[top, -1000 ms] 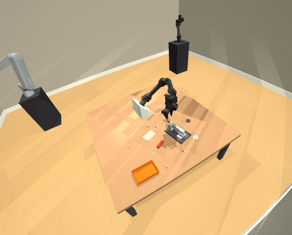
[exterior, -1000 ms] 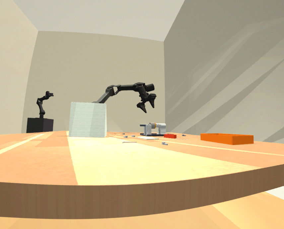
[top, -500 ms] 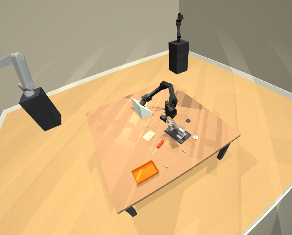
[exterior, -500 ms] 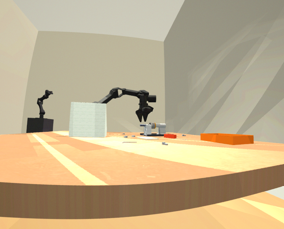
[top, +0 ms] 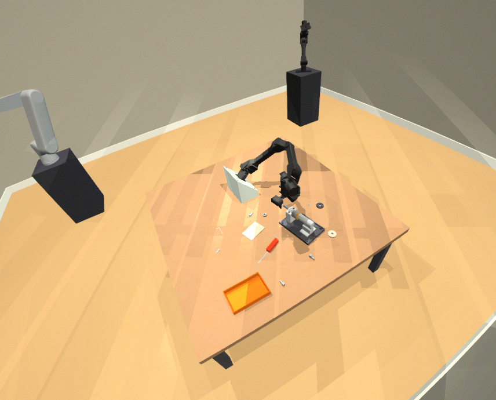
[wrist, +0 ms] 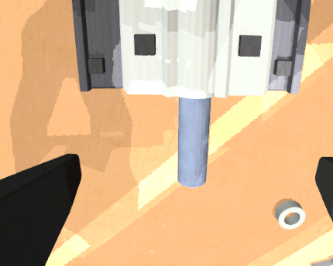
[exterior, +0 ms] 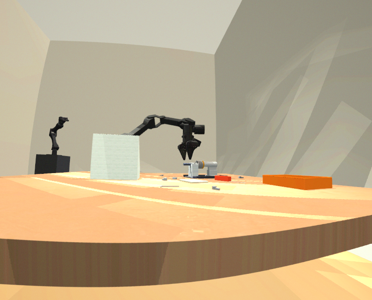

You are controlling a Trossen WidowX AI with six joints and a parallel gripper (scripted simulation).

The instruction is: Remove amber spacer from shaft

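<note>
My gripper tip is now 6 cm short of the dark shaft, 1 cm to the right of it and 3 cm above it. From my gripper tip the other things lie so: beige card: 1 cm behind, 23 cm to the right, 10 cm below; black washer: 5 cm ahead, 23 cm to the left, 10 cm below; amber spacer: 10 cm ahead, 2 cm to the left, 3 cm below.
</note>
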